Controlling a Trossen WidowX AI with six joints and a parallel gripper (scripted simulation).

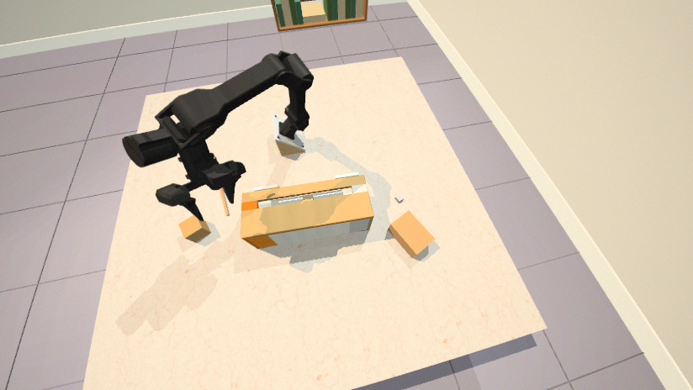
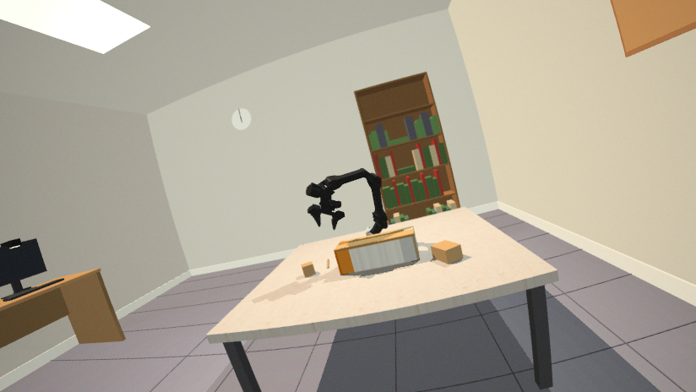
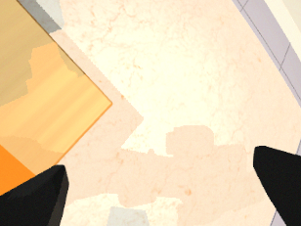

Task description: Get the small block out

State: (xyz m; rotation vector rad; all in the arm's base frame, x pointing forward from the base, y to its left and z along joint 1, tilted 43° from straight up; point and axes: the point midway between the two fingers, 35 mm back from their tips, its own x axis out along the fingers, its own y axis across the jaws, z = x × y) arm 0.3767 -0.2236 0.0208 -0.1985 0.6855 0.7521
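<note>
Right now the clear-fronted box is 210 mm to the left of my gripper tip, 170 mm below it and 70 mm behind it. Round my gripper tip: thin wooden stick: 230 mm below, 170 mm behind, 110 mm to the right; then small tan block: 210 mm to the left, 140 mm below, 60 mm behind; then larger tan block: 520 mm to the left, 200 mm below, 80 mm ahead.
</note>
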